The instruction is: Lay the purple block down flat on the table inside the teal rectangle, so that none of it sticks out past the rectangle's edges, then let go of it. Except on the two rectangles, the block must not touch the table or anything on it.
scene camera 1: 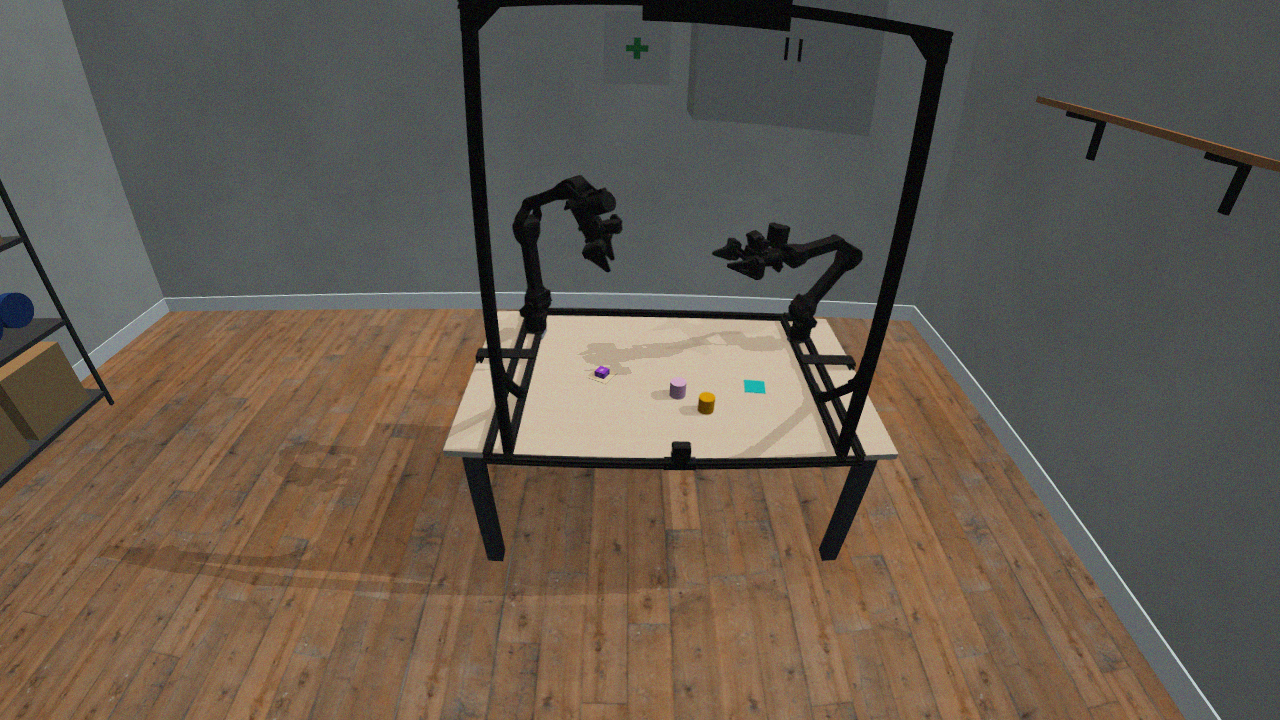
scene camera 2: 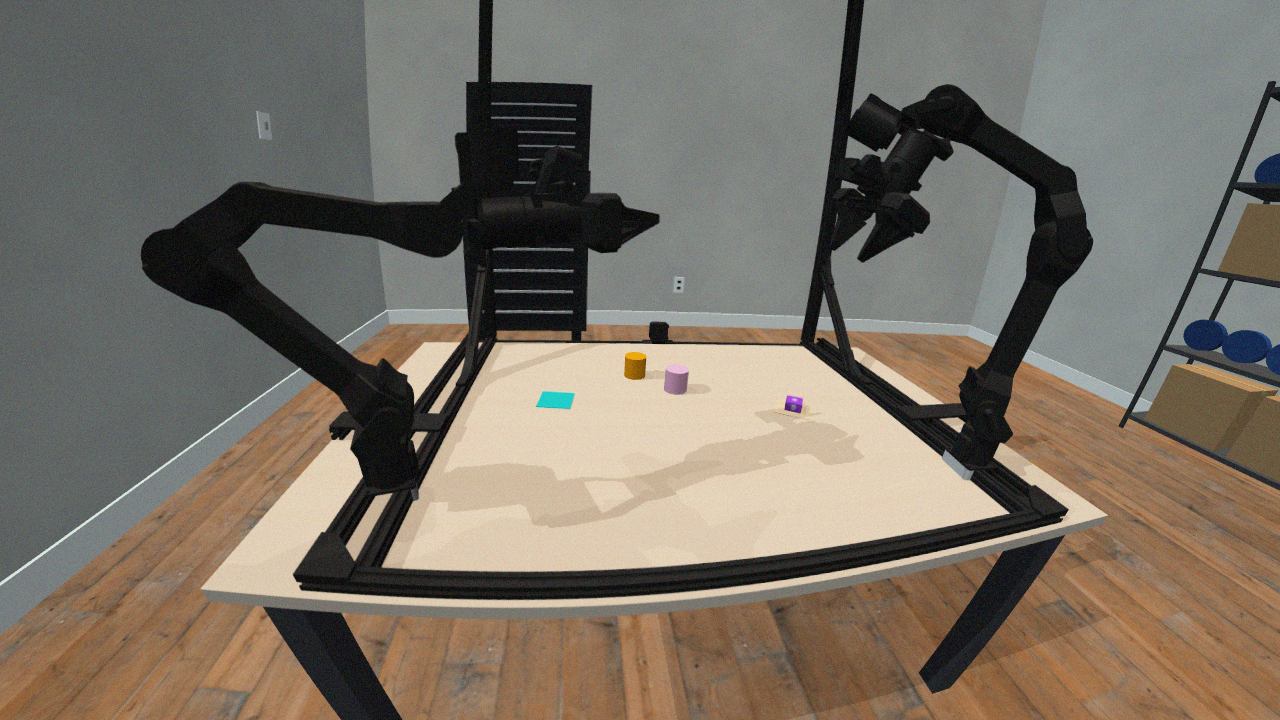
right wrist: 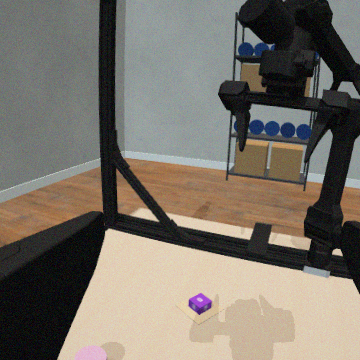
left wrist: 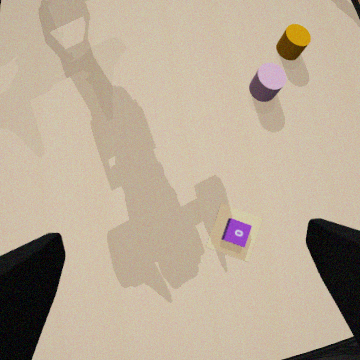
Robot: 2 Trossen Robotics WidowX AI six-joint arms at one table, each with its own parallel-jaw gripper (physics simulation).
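Note:
The purple block lies on a pale rectangle on the table, towards the left in scene camera 1. The teal rectangle is on the other side of the table, with nothing on it. My left gripper is open and empty. It hangs high above the table, pointing down, and the block is a little off to one side below it. My right gripper is open and empty, held level high over the table.
A pink cylinder and an orange cylinder stand upright between the block and the teal rectangle. A black frame runs around the table.

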